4 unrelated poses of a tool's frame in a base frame.
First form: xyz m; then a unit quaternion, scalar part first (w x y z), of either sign.
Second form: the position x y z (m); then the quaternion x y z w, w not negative. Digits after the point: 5 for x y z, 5 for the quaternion.
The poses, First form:
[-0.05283 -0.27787 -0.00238 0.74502 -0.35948 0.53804 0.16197]
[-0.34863 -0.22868 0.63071 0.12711 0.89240 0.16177 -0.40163]
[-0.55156 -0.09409 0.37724 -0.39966 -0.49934 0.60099 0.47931]
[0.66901 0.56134 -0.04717 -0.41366 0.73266 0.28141 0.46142]
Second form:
[-0.05283 -0.27787 -0.00238 -0.35948 0.53804 0.16197 0.74502]
[-0.34863 -0.22868 0.63071 0.89240 0.16177 -0.40163 0.12711]
[-0.55156 -0.09409 0.37724 0.49934 -0.60099 -0.47931 0.39966]
[0.66901 0.56134 -0.04717 -0.73266 -0.28141 -0.46142 0.41366]

